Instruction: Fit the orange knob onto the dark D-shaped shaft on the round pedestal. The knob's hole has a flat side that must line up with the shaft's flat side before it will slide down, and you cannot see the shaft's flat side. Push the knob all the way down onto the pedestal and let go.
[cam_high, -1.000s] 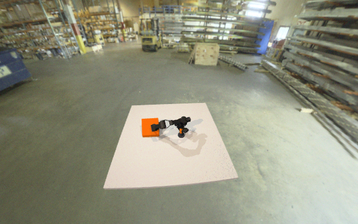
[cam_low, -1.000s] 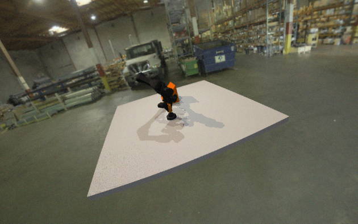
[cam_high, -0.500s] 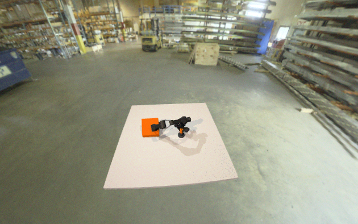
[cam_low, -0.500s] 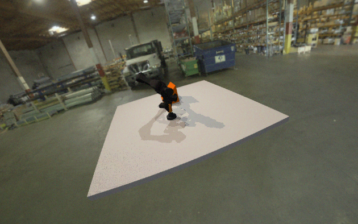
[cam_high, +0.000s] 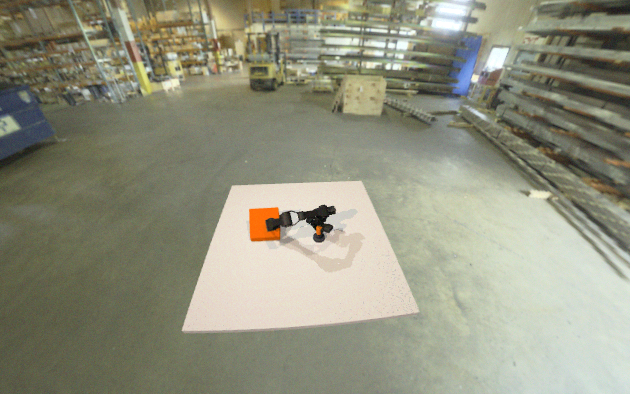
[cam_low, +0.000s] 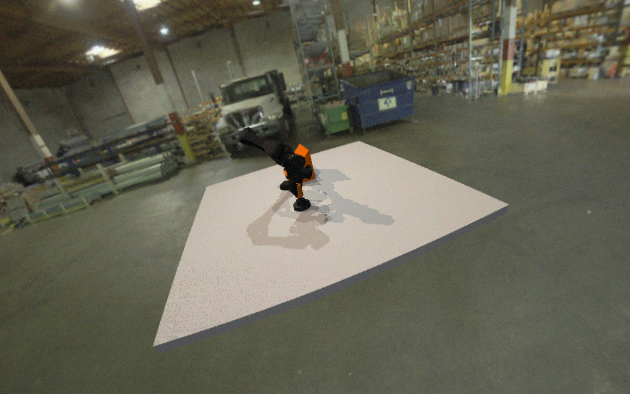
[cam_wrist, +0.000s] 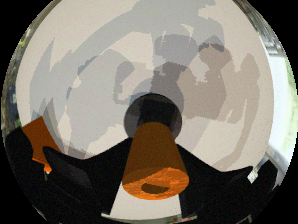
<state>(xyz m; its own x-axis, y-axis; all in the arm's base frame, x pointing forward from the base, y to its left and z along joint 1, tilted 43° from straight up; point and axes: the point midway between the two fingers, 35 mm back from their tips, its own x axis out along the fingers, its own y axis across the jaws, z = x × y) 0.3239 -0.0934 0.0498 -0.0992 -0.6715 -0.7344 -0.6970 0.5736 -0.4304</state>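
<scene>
Right now the orange knob is 2 cm above my gripper tip. The rest, counted from my gripper tip: dark round pedestal (4 cm below).
</scene>
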